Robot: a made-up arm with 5 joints.
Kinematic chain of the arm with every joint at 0, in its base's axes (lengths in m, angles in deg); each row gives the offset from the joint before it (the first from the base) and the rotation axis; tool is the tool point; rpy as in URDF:
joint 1: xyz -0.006 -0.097 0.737 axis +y
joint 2: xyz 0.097 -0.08 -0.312 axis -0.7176 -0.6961 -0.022
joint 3: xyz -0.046 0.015 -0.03 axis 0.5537 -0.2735 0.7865
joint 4: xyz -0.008 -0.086 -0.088 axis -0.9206 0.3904 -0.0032
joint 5: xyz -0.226 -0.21 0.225 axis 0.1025 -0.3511 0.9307
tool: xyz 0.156 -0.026 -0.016 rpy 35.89 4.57 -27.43
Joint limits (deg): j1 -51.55..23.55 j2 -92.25..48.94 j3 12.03..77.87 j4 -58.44..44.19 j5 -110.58..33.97
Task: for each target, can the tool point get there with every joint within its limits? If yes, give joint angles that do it. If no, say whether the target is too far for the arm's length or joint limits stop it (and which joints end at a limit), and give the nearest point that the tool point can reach.
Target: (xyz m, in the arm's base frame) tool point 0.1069 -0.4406 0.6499
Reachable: yes | joints -37.34 6.30 17.88 31.61 -25.34
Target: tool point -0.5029 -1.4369 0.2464
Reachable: no: too far | nearest point -0.2211 -0.7680 0.3023 | short by 0.728 m
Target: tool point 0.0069 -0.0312 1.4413
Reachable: no: joint limits stop it (at a limit: joint 1, joint 2, joint 3) | nearest point 0.1940 -0.3746 0.8563 | short by 0.704 m
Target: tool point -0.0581 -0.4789 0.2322
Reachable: yes | joints 8.06 -65.88 24.79 17.06 -30.36
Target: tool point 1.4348 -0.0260 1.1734
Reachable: no: too far | nearest point 0.8165 -0.3541 0.7307 | short by 0.828 m
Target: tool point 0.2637 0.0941 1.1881
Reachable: no: joint limits stop it (at a limit: joint 1, joint 2, joint 3) | nearest point 0.2365 -0.3586 0.8499 | short by 0.566 m
